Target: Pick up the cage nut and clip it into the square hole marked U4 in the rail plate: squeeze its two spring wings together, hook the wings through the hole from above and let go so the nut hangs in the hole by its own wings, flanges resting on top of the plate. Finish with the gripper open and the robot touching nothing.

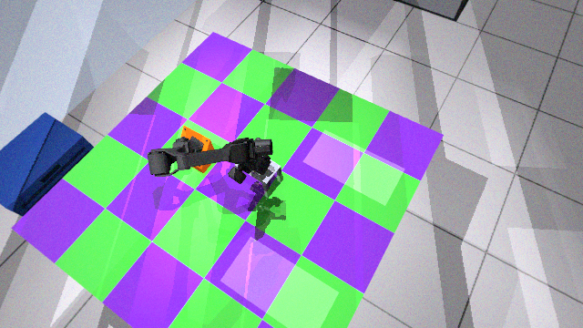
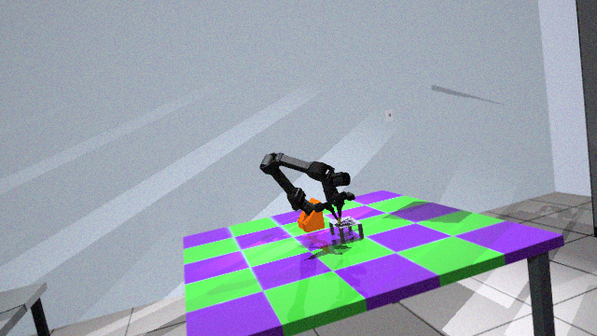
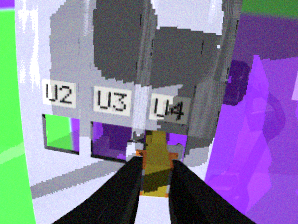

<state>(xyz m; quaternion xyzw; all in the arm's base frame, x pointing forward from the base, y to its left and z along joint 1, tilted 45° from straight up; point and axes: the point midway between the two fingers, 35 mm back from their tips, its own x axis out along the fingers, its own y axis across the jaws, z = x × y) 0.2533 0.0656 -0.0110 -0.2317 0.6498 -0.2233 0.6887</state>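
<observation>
Right now my gripper tip is 1 cm above the cage nut.
</observation>
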